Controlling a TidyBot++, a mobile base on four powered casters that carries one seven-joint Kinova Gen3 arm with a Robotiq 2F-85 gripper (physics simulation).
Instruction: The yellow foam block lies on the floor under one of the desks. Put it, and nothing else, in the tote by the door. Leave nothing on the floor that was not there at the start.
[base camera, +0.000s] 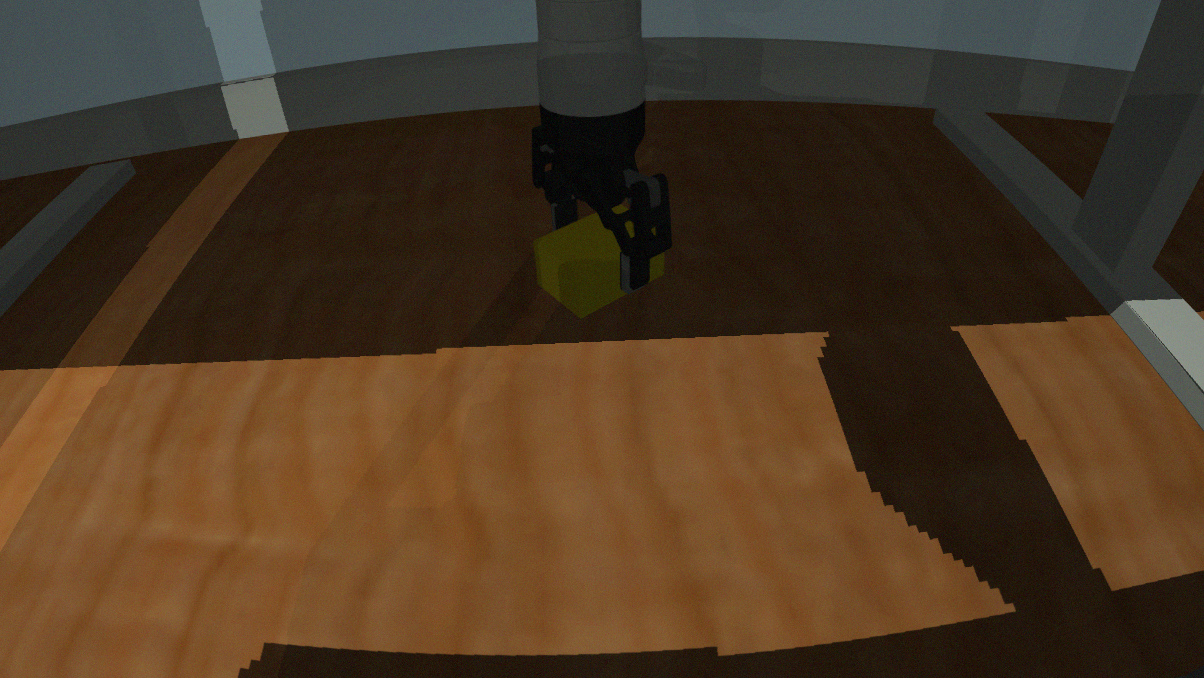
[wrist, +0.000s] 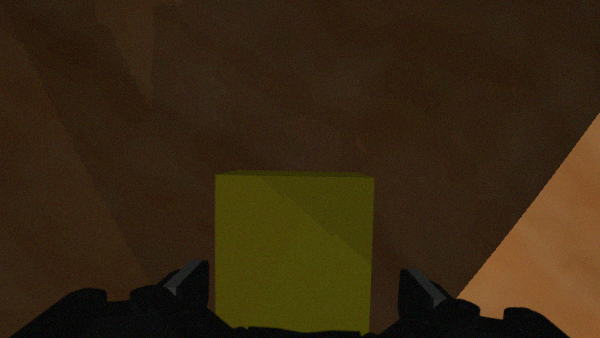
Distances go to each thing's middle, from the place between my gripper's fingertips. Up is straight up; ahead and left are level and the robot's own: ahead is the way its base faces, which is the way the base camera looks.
Labels:
I see my gripper 10 mm short of the yellow foam block (base camera: 579, 264).

